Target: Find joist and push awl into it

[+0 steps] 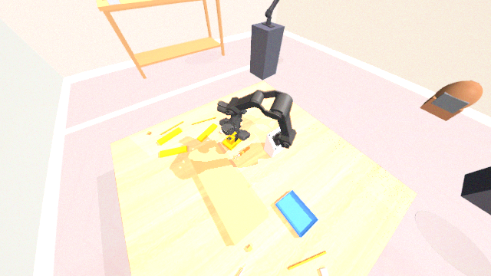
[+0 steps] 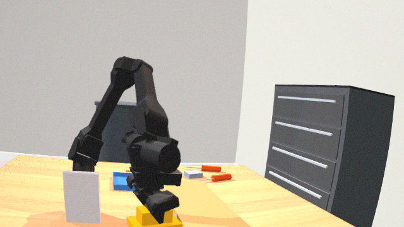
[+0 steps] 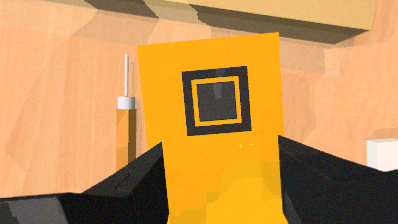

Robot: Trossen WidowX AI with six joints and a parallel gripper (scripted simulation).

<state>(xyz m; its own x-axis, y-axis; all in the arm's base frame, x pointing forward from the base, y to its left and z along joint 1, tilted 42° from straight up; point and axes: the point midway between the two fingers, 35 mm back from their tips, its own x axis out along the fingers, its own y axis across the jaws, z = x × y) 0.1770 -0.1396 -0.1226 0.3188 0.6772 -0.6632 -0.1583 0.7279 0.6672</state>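
Right now my gripper tip is 70 mm to the right of the awl and 70 mm above it. Round my gripper tip: yellow stud finder 20 mm above, 10 mm ahead; then grey block 580 mm to the left, 330 mm ahead, 70 mm below; then blue tray 490 mm to the left, 70 mm below.
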